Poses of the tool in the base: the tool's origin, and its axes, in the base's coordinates. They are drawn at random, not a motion.
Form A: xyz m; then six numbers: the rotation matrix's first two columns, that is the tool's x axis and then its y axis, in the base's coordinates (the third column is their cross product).
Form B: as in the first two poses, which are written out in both.
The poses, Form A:
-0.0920 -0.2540 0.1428 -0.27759 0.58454 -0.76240 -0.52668 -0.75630 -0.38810
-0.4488 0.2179 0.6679 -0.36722 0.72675 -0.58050 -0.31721 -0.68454 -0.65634
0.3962 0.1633 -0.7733 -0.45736 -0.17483 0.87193 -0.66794 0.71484 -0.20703
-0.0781 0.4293 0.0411 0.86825 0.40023 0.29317 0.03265 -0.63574 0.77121
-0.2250 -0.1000 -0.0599 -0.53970 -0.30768 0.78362 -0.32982 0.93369 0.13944
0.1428 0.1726 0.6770 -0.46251 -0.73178 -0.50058 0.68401 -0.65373 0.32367
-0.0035 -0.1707 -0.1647 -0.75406 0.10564 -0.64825 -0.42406 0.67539 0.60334
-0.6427 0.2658 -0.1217 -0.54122 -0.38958 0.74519 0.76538 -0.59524 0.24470
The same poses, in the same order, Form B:
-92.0 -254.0 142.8 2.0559 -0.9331 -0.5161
-448.8 217.9 667.9 2.4291 -1.0641 0.1175
396.2 163.3 -773.3 2.1712 -0.6275 2.1509
-78.1 429.3 41.1 -0.0376 0.5179 2.2788
-225.0 -100.0 -59.9 2.5930 -0.8860 2.8477
142.8 172.6 677.0 -2.1654 -0.5993 0.2356
-3.5 -170.7 -164.7 2.6293 0.5254 -2.1376
-642.7 265.8 -121.7 -2.1863 0.3557 -0.8476

